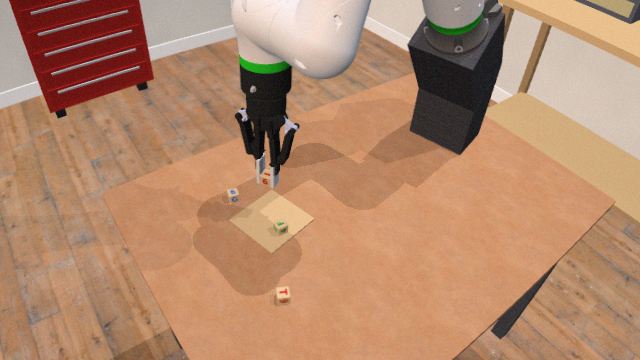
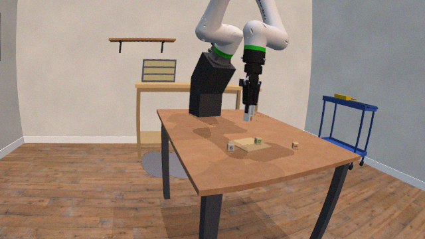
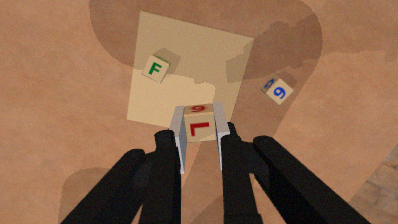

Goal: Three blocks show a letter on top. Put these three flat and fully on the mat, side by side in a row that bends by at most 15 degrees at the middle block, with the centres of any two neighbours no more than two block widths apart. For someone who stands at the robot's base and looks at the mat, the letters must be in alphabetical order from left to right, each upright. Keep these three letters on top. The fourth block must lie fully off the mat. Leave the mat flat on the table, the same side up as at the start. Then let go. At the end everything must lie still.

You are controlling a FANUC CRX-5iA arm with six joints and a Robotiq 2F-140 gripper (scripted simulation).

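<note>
The tan mat lies 14 cm below my hand, 2 cm to the left of it and 1 cm ahead of it.
</note>
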